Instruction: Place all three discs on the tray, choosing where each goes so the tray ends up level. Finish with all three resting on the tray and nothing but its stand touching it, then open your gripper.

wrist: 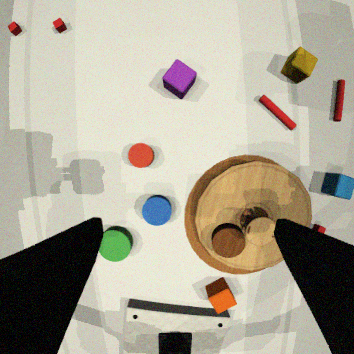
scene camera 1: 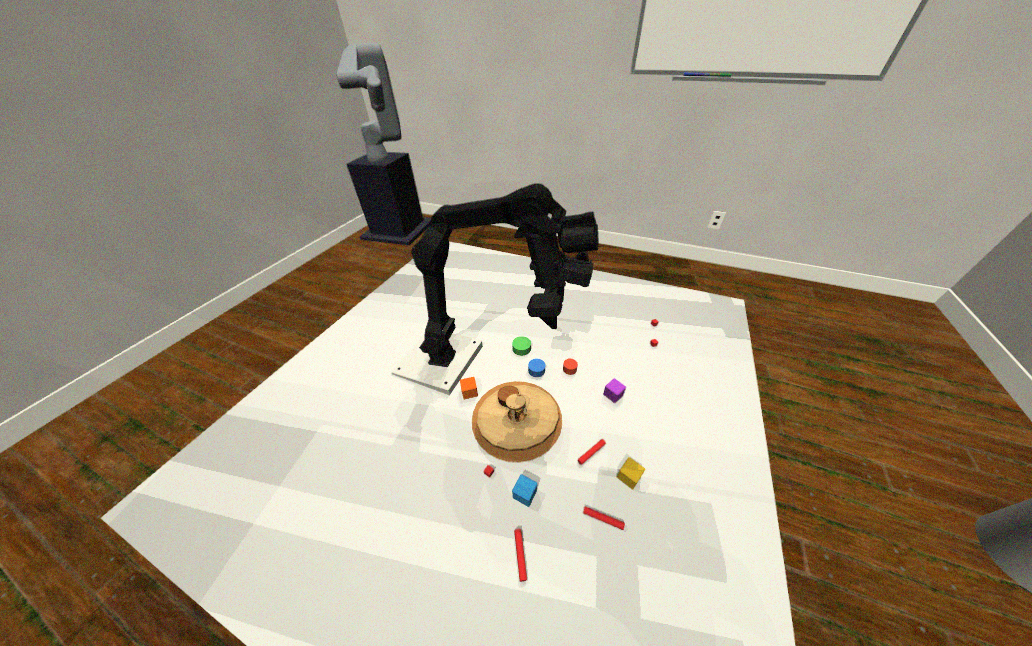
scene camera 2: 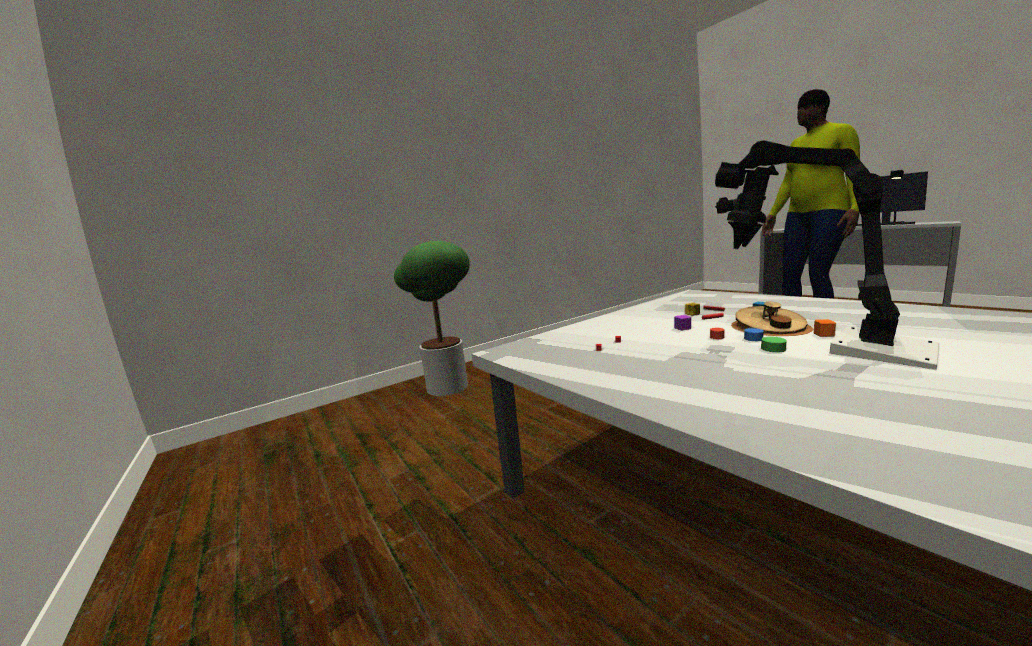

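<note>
The green disc [scene camera 1: 521, 346] [scene camera 2: 773, 345] [wrist: 115, 245], blue disc [scene camera 1: 536, 367] [scene camera 2: 753, 334] [wrist: 157, 210] and smaller red disc [scene camera 1: 569, 366] [scene camera 2: 716, 333] [wrist: 141, 155] lie flat and apart on the table, beside the tray. The round wooden tray [scene camera 1: 533, 434] [scene camera 2: 750, 316] [wrist: 240, 185] looks tilted down toward its brown disc [scene camera 1: 508, 395] [scene camera 2: 780, 322] [wrist: 228, 241]. A pale round knob [scene camera 1: 515, 400] [wrist: 261, 231] stands at its middle. My gripper [scene camera 1: 552, 323] [scene camera 2: 738, 245] [wrist: 190, 226] is open and empty, high above the table, pointing down.
An orange cube [scene camera 1: 468, 387] [wrist: 222, 300] stands between the tray and my arm's base plate. A purple cube [scene camera 1: 614, 390] [wrist: 179, 78], a yellow cube [scene camera 1: 630, 472] [wrist: 300, 65], a blue cube [scene camera 1: 524, 489] [wrist: 340, 185], red rods [scene camera 1: 591, 450] [wrist: 277, 112] and small red cubes [scene camera 1: 488, 470] lie around.
</note>
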